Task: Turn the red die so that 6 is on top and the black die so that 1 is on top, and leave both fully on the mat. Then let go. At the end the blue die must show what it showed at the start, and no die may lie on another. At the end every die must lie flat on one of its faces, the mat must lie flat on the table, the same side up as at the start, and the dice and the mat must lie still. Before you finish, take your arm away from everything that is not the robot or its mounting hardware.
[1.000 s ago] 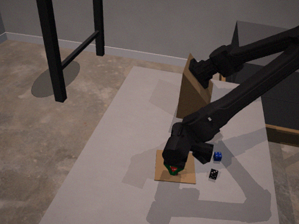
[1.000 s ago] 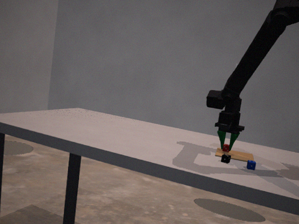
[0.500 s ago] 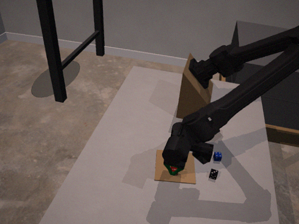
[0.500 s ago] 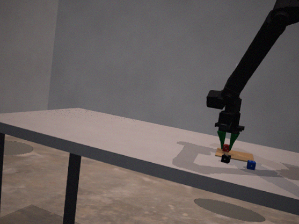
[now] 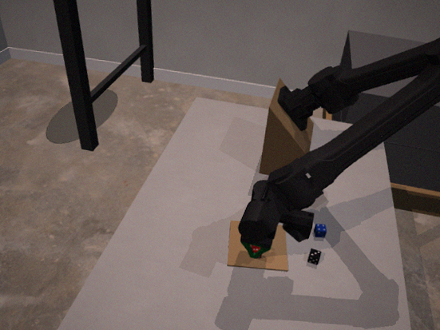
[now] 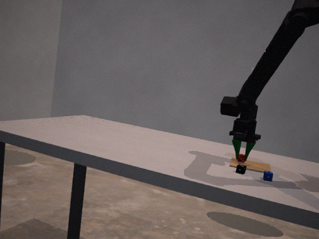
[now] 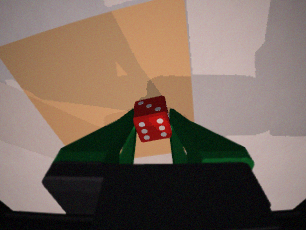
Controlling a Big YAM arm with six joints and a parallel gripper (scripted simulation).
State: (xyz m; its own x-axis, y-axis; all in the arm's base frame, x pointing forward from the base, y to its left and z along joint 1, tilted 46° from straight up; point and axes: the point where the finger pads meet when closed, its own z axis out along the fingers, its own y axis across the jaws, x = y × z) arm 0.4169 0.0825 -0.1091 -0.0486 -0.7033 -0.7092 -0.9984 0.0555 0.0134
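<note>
Right now the red die is right at my hand. The rest, counted from my hand: black die: 14 cm to the left, 3 cm behind, 1 cm below; then tan mat: 4 cm behind, 2 cm below; then blue die: 15 cm to the left, 11 cm behind, 1 cm below.
</note>
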